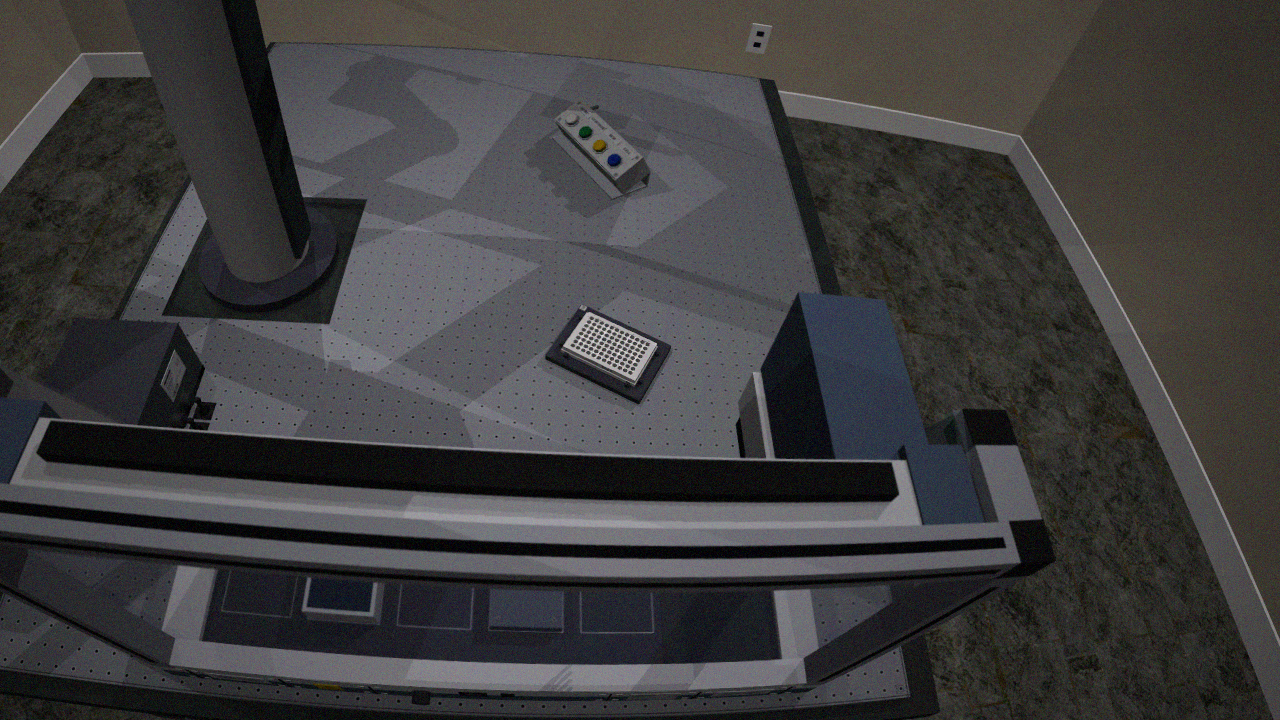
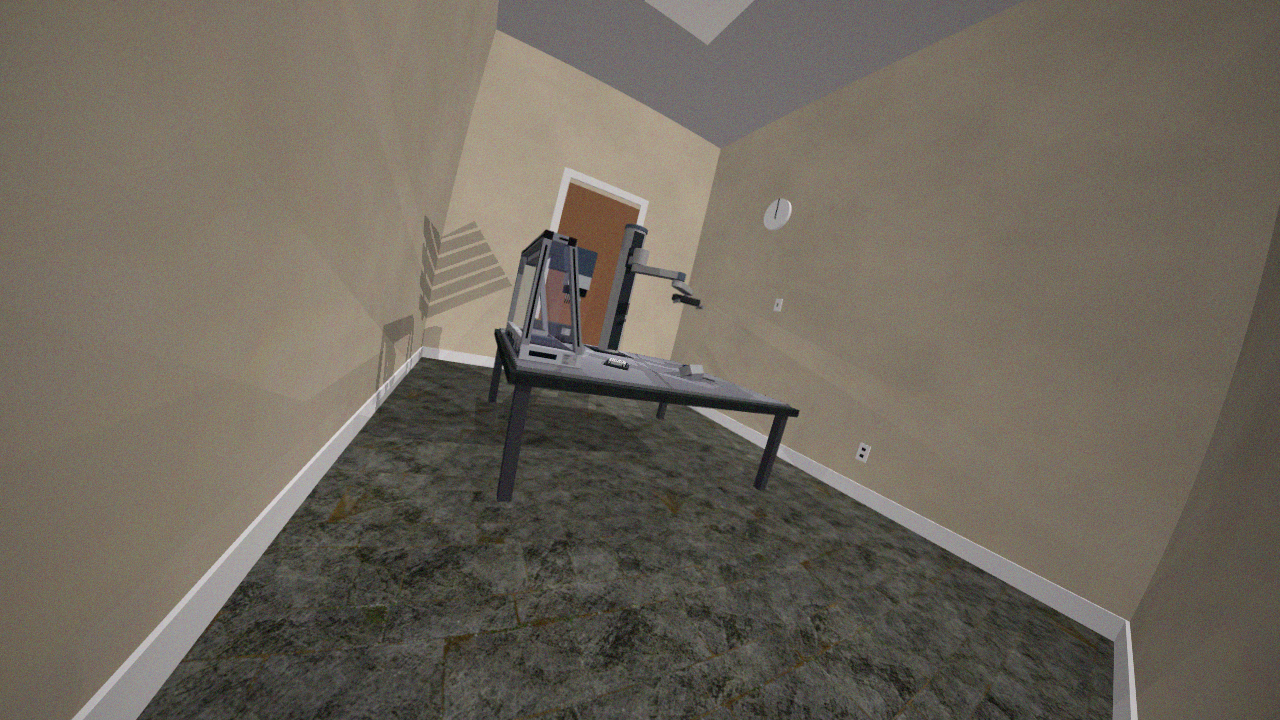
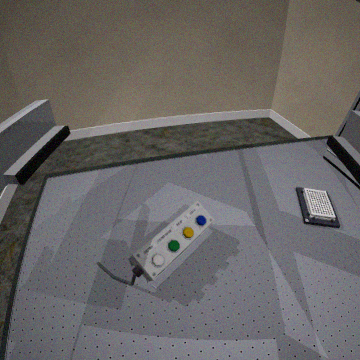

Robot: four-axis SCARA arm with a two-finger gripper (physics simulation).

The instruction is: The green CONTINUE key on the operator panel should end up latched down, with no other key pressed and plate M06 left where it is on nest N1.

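Frame: origin at the arm's base, x right, y ahead, z up, level; metres.
Seen in the pictures: gripper, fingertip midpoint: (image 2: 691,303) (image 3: 198,114); arm's base at its link origin: (image 1: 270,258) (image 2: 607,353).
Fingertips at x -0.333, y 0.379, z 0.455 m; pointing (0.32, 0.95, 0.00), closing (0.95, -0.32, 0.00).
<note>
Offsets run from my fingertips to a thing's top centre. "pt": to the spot under its first point.
The light operator panel {dx +0.028, dy +0.210, dz -0.358 m} (image 1: 632,170) (image 2: 691,369) (image 3: 172,233) stands tilted on the table, with a row of white, green, yellow and blue round keys. The green key {dx +0.019, dy +0.178, dz -0.367 m} (image 1: 585,131) (image 3: 173,245) sits between the white key {dx -0.022, dy +0.150, dz -0.367 m} (image 1: 571,118) (image 3: 158,259) and the yellow key {dx +0.061, dy +0.205, dz -0.367 m} (image 1: 599,145) (image 3: 188,232); the blue key {dx +0.102, dy +0.233, dz -0.367 m} (image 1: 614,159) (image 3: 201,220) is at the end. Whether any key is down is too small to tell. White plate M06 {dx +0.513, dy +0.224, dz -0.416 m} (image 1: 610,346) (image 3: 319,203) lies on dark nest N1 (image 1: 646,383) (image 3: 302,207). My gripper (image 2: 687,300) (image 3: 198,114) is open and empty, high above the table.
The arm's column (image 1: 223,143) (image 2: 622,295) rises from the table. A framed enclosure (image 1: 501,537) (image 2: 572,304) with blue housings stands along one side. A dark box {pt dx +0.651, dy -0.493, dz -0.327 m} (image 1: 111,358) is near the column. A cable {pt dx -0.122, dy +0.151, dz -0.436 m} (image 3: 117,279) leaves the panel's white-key end.
</note>
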